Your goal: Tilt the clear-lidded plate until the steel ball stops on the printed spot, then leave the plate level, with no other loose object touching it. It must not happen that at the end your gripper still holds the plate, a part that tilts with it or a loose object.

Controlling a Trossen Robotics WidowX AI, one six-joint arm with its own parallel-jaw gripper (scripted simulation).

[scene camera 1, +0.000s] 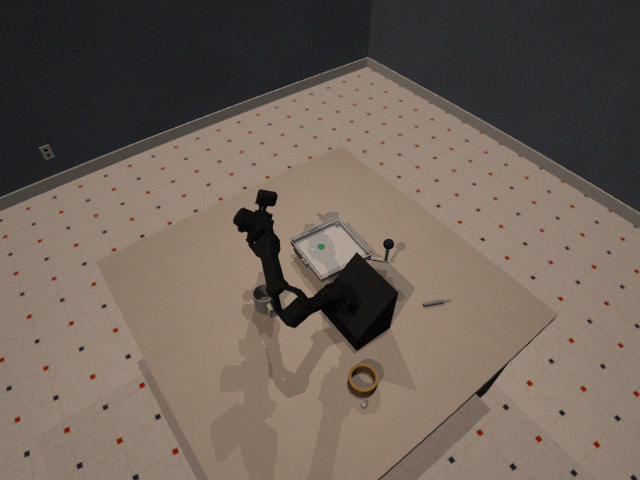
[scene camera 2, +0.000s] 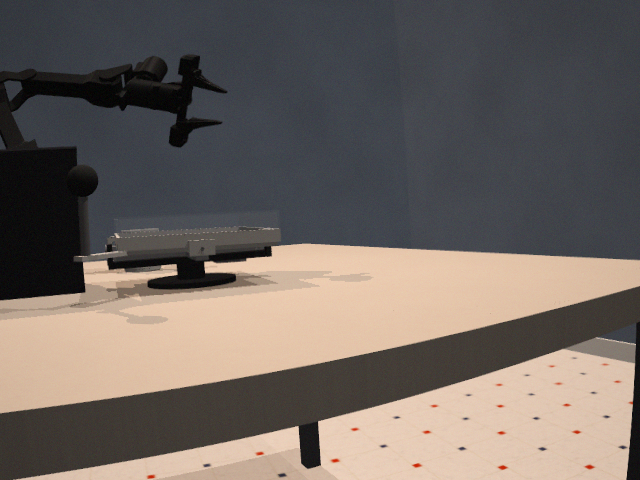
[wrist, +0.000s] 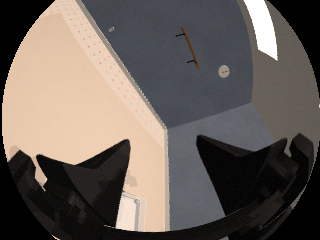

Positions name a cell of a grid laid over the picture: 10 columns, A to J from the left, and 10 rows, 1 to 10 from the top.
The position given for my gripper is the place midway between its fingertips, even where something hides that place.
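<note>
Looking through scene camera 2, I find my gripper (scene camera 2: D3) and a black pedestal (scene camera 2: C6). The wrist view gives me my gripper too (wrist: F6).
</note>
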